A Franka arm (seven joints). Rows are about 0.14 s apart.
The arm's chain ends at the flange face. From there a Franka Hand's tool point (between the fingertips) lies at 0.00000 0.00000 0.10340 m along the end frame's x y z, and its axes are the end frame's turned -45 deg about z.
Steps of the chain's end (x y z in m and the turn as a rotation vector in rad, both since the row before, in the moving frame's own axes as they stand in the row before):
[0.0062, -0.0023, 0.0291, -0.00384, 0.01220, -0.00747]
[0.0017, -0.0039, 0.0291, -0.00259, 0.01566, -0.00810]
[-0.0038, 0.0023, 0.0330, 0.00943, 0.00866, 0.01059]
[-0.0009, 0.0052, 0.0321, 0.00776, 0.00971, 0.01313]
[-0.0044, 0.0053, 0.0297, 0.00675, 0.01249, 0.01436]
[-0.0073, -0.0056, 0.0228, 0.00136, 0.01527, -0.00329]
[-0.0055, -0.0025, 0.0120, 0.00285, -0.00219, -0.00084]
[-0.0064, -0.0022, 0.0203, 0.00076, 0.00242, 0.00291]
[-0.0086, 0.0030, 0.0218, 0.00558, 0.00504, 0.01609]
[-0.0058, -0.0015, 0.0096, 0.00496, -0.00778, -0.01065]
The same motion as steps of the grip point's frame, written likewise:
[0.0066, 0.0039, 0.0291, -0.01134, 0.00591, -0.00747]
[0.0049, -0.0002, 0.0291, -0.01290, 0.00924, -0.00810]
[-0.0030, -0.0011, 0.0330, 0.00054, 0.01279, 0.01059]
[-0.0030, 0.0032, 0.0321, -0.00138, 0.01235, 0.01313]
[-0.0055, 0.0011, 0.0297, -0.00406, 0.01360, 0.01436]
[0.0000, -0.0081, 0.0228, -0.00984, 0.01176, -0.00329]
[-0.0021, -0.0060, 0.0120, 0.00356, 0.00047, -0.00084]
[-0.0027, -0.0060, 0.0203, -0.00117, 0.00225, 0.00291]
[-0.0074, -0.0040, 0.0218, 0.00038, 0.00751, 0.01609]
[-0.0033, -0.0061, 0.0096, 0.00901, -0.00199, -0.01065]

